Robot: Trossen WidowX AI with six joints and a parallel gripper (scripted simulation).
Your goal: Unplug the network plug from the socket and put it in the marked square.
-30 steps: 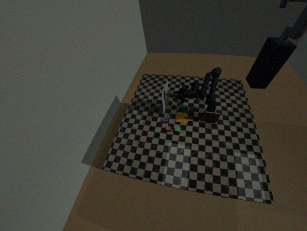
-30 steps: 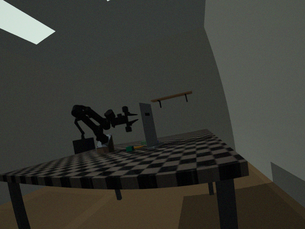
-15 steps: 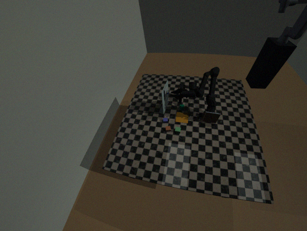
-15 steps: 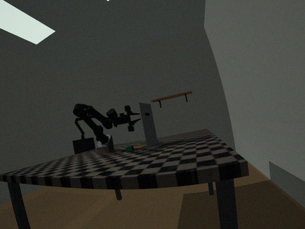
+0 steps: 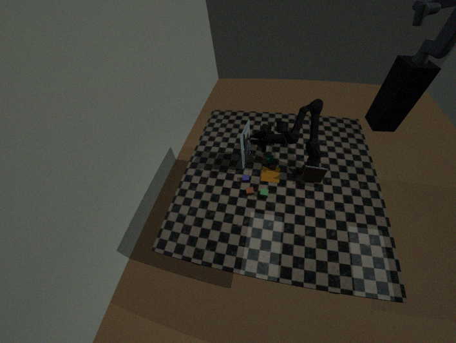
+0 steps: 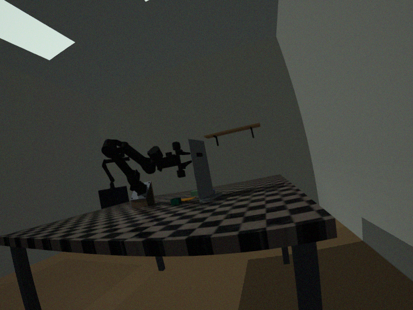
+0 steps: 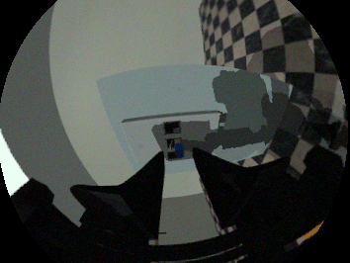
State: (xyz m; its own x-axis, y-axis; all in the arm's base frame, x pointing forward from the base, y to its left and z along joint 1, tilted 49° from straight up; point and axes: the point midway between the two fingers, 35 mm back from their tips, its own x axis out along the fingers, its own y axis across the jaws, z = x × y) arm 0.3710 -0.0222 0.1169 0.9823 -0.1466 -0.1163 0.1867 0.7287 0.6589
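Right now my gripper tip is 20 mm short of the network plug. Round my gripper tip: purple cube (210 mm below, 150 mm to the left, 20 mm ahead); grey upright panel (90 mm below, 40 mm ahead, 10 mm to the right); orange marked square (220 mm below, 140 mm behind, 100 mm to the left).
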